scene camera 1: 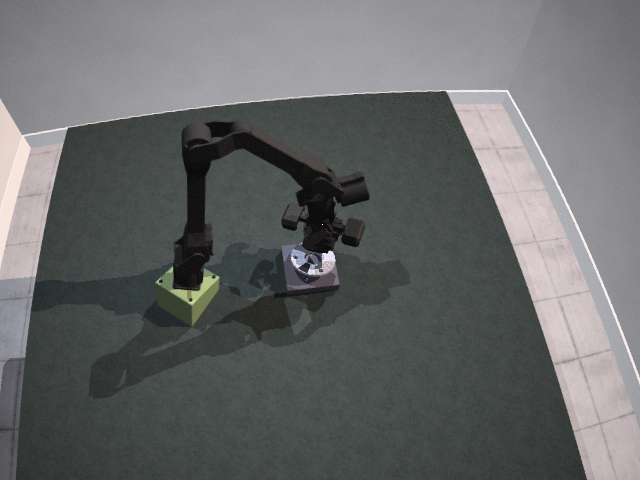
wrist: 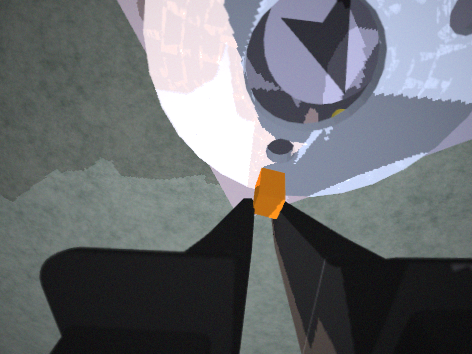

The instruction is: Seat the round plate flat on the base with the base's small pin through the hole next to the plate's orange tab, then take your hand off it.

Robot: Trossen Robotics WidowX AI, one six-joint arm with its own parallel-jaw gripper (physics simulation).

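Places are measured from the arm's base along level axes (x ahead, y left, z up), in centimetres.
Pixels of known places: gripper, fingertip midpoint: (wrist: 261, 208); arm's base, link origin: (scene camera 1: 187, 279).
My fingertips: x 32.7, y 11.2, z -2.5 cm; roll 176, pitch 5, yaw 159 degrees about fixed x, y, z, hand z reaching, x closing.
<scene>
For each thing: its top centre in the pictures, then the offset to it from my fingertips. "pt": a spot on its surface instead. Level surfaces: height alone.
- round pale plate, top centre: (wrist: 319, 75) (scene camera 1: 313, 254) dy -4.9, dx -3.1, dz +2.4 cm
- square mauve base, top centre: (wrist: 327, 39) (scene camera 1: 309, 261) dy -5.7, dx -3.9, dz +0.5 cm
- plate's orange tab, top centre: (wrist: 269, 204) dy -1.1, dx -0.6, dz +1.7 cm
- small hole, surface spot: (wrist: 280, 147) pt dy -2.1, dx -1.5, dz -1.2 cm
- pale round surface, surface height: dz +0.5 cm
- small yellow spot, surface spot: (wrist: 340, 113) pt dy -3.2, dx -3.9, dz +0.2 cm
The round pale plate (scene camera 1: 328, 262) (wrist: 200, 125) is over the square mauve base (scene camera 1: 312, 284) (wrist: 227, 193). My gripper (scene camera 1: 319, 250) (wrist: 261, 208) is shut on the plate's orange tab (wrist: 270, 190) at the rim. The small hole (wrist: 280, 147) next to the tab looks dark, and no pin shows in it. Through the plate's large centre opening in the wrist view, a pale round surface (wrist: 295, 60) with dark shadows shows. A small yellow spot (wrist: 340, 113), possibly the pin, shows at that opening's lower edge. Whether the plate lies flat or slightly raised is hard to tell.
The arm stands on a yellow-green block (scene camera 1: 175, 299) left of the base in the scene view. Both are on a dark green floor covering (scene camera 1: 361, 392), with pale tiles (scene camera 1: 584, 330) along its right side. Walls stand beyond.
</scene>
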